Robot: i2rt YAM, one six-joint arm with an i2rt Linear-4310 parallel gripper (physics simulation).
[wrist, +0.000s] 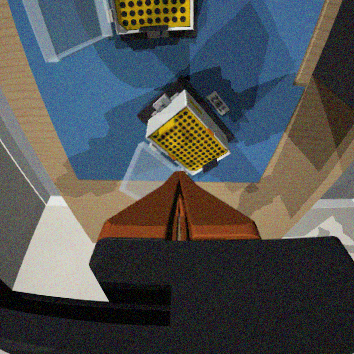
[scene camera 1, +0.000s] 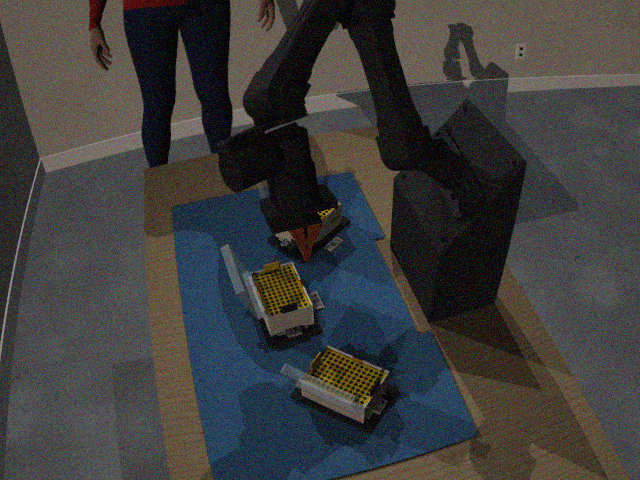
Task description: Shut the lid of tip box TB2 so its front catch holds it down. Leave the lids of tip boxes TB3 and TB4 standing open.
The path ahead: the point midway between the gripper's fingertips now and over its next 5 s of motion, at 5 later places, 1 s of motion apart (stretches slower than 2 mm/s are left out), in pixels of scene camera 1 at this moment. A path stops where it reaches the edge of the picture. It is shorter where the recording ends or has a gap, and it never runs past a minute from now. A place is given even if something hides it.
My gripper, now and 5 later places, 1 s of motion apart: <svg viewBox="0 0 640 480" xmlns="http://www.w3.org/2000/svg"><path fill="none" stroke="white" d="M306 259L299 284L324 454L255 384L295 395L297 410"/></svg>
